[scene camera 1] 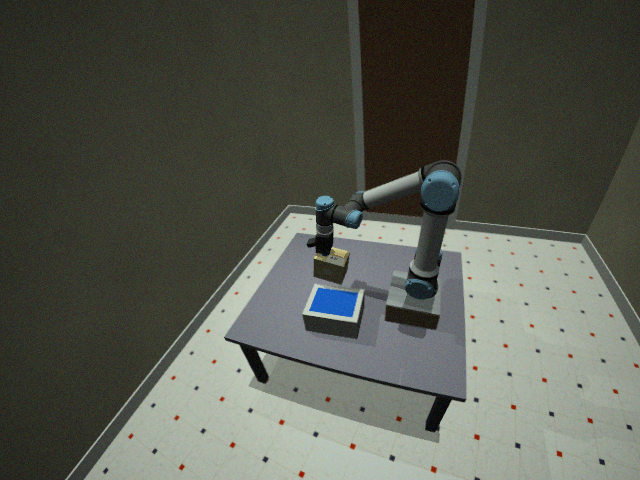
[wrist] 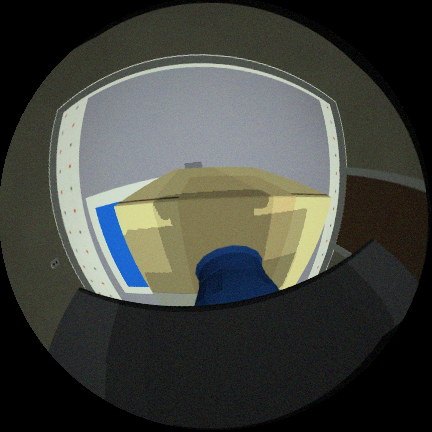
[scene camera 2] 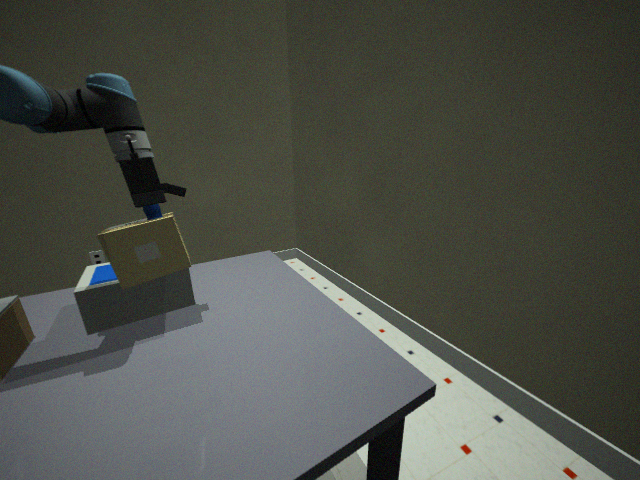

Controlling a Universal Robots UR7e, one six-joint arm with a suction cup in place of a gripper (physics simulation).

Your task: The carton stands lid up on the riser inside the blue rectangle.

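Frame: origin at the arm's base, x ahead, y left, z up, level; metres.
Where they show: hand, tool point: (scene camera 1: 324,255) (wrist: 227,251) (scene camera 2: 158,222).
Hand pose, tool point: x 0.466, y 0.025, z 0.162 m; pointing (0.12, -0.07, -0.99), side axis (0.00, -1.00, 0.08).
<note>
Things, the pixels of their top centre, and the offset from my tool point. Level surfaces: height alone.
- tan carton, top centre: (wrist: 245,306) (scene camera 2: 142,216) (scene camera 1: 330,251) 0.022 m up, 0.028 m back, 0.004 m right
- pale grey riser, top centre: (wrist: 137,250) (scene camera 2: 136,266) (scene camera 1: 334,301) 0.150 m down, 0.073 m back, 0.148 m left
- blue rectangle, top centre: (wrist: 137,250) (scene camera 2: 136,266) (scene camera 1: 334,301) 0.150 m down, 0.073 m back, 0.148 m left
- grey table, surface height: 0.270 m down
The tan carton (scene camera 1: 329,268) (scene camera 2: 139,272) (wrist: 220,220) hangs roughly upright from my blue suction cup (scene camera 1: 325,253) (scene camera 2: 153,211) (wrist: 230,272), which touches its top. A pale label shows on its side in the scene camera 2 view. The pale grey riser (scene camera 1: 330,326) (scene camera 2: 155,299) (wrist: 107,196) stands on the table, with the blue rectangle (scene camera 1: 334,302) (scene camera 2: 103,274) (wrist: 121,250) on its top. The carton is behind the riser in the scene camera 1 view and overlaps its near side in the scene camera 2 view. The carton's underside is hidden.
The grey table (scene camera 1: 279,304) (scene camera 2: 258,361) (wrist: 200,115) bears the arm's base block (scene camera 1: 412,315) (scene camera 2: 12,335), right of the riser in the scene camera 1 view. The arm reaches over the table from that block. Shadows fall beside the riser.
</note>
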